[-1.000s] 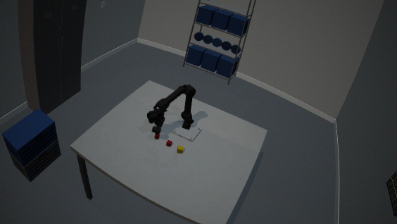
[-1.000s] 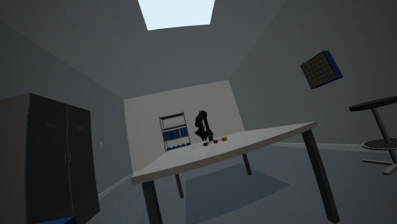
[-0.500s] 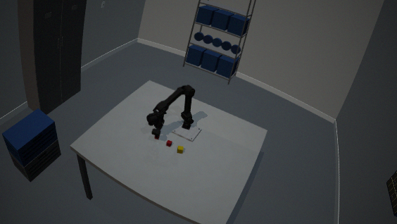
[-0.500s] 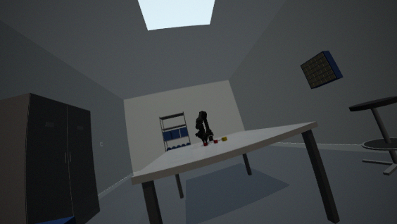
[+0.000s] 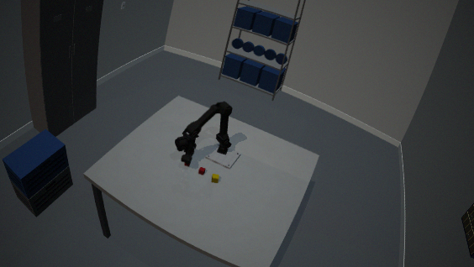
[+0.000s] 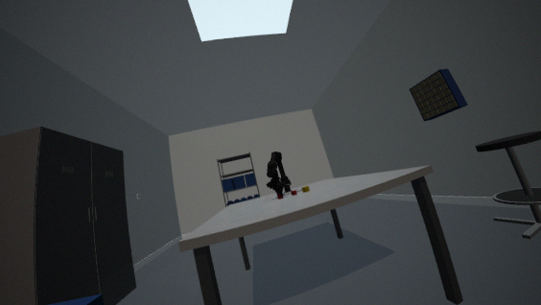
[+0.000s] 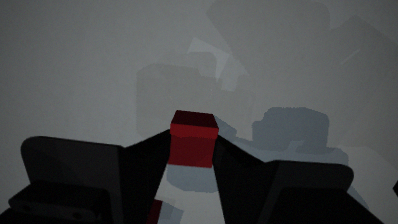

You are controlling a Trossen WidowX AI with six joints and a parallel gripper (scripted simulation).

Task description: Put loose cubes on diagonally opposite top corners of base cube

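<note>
My gripper tip is 21 cm to the right of the yellow cube and 6 cm short of it.
</note>
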